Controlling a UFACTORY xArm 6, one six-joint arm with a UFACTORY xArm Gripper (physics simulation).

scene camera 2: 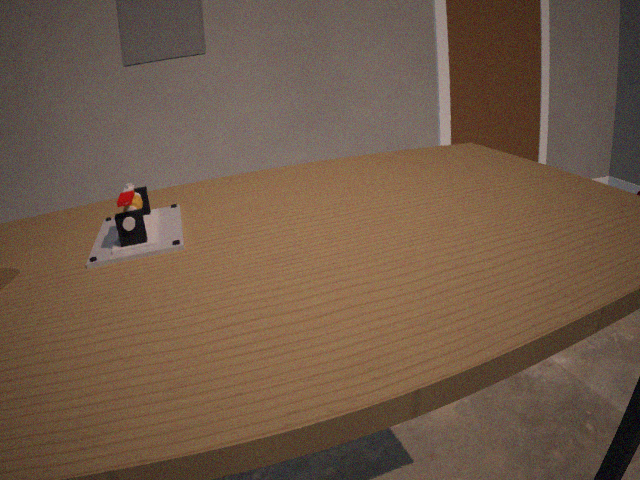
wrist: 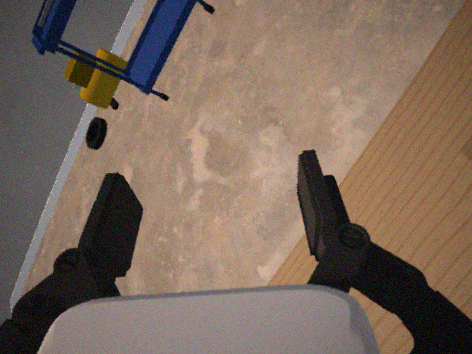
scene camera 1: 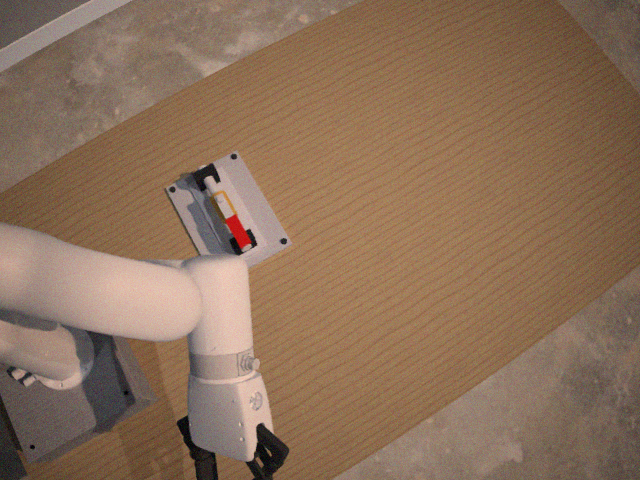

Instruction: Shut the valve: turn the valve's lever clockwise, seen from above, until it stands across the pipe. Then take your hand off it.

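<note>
The valve's red lever (scene camera 1: 238, 233) (scene camera 2: 125, 197) lies along the white pipe (scene camera 1: 210, 182) (scene camera 2: 129, 223), pointing toward the pipe's lower-right end in scene camera 1. A yellow-edged part sits at the pipe's middle. Two black blocks (scene camera 1: 207, 176) (scene camera 2: 133, 235) hold the pipe on a light grey base plate (scene camera 1: 261, 206) (scene camera 2: 165, 227). My gripper (scene camera 1: 235, 471) (wrist: 213, 181) is open and empty, well away from the valve toward the bottom of scene camera 1, where its fingertips are cut off. The valve does not show in the wrist view.
The wooden table (scene camera 1: 413, 180) (scene camera 2: 361, 284) (wrist: 425, 200) carries the valve. My arm's grey mounting plate (scene camera 1: 51, 418) is at lower left in scene camera 1. Beyond the table edge in the wrist view are a blue frame (wrist: 159, 42) and a yellow cylinder (wrist: 104, 80).
</note>
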